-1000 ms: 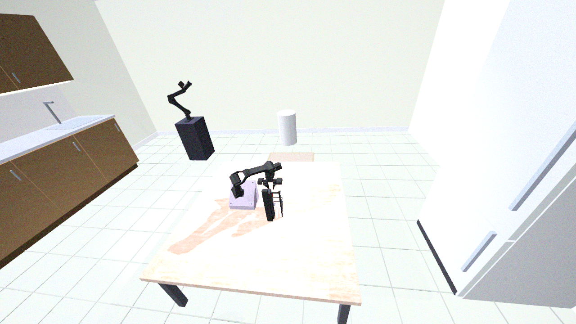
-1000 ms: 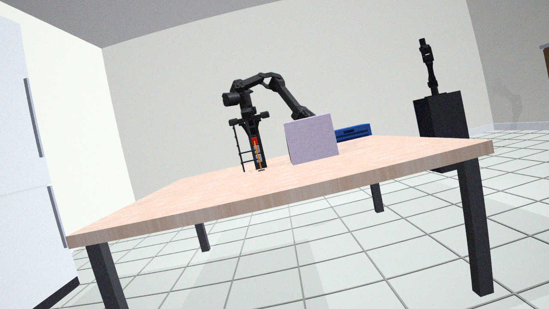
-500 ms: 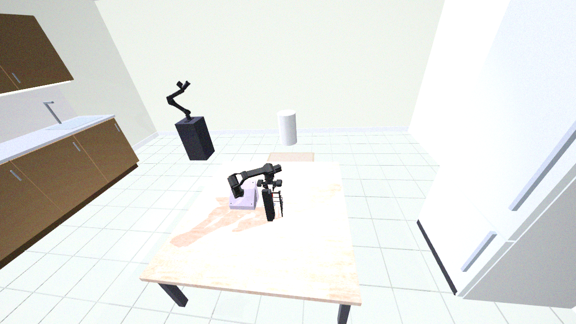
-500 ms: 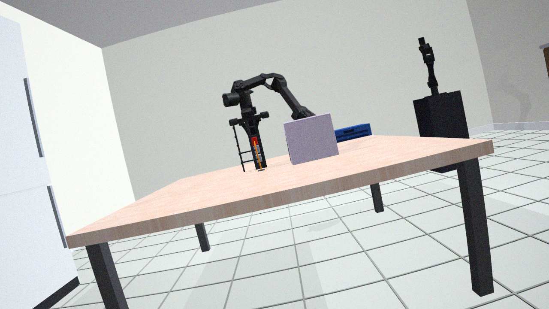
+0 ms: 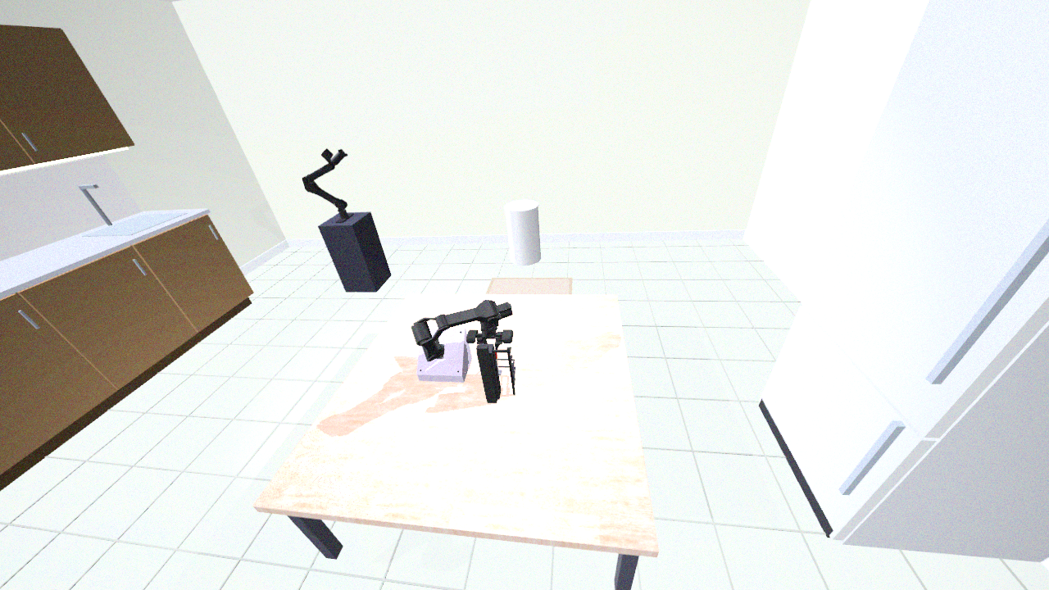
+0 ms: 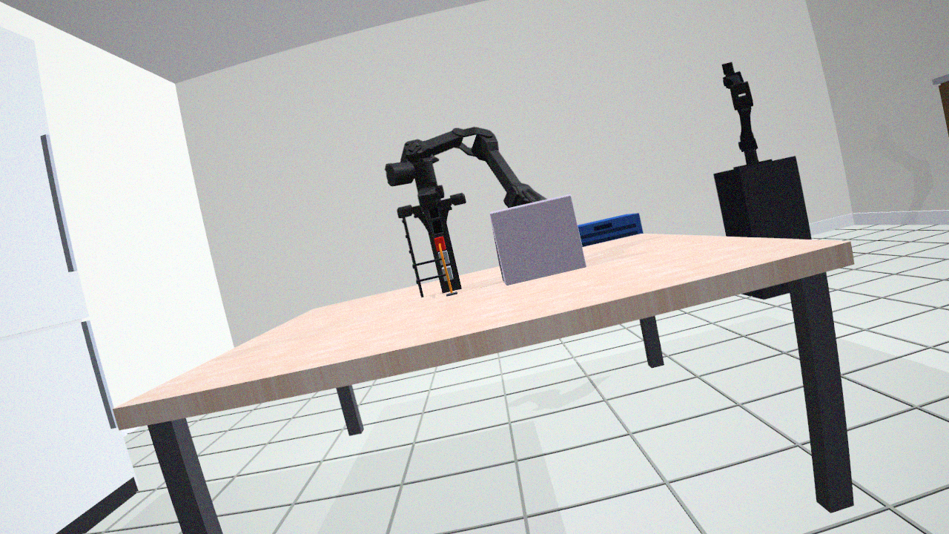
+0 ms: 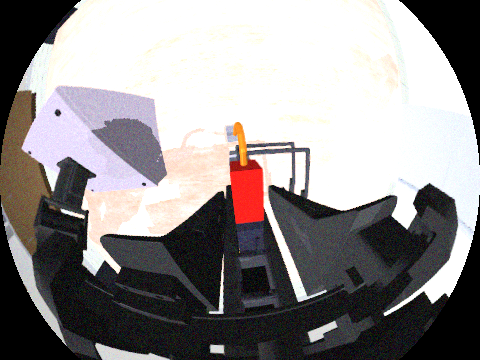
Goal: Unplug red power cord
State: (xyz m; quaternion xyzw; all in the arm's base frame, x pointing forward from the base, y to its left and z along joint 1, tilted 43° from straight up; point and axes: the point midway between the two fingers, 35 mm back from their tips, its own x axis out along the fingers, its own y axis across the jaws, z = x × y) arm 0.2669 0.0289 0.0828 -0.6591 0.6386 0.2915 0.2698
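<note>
Now: the red plug 3 cm to the right of my gripper tip, 1 cm below it and 1 cm ahead of it.
</note>
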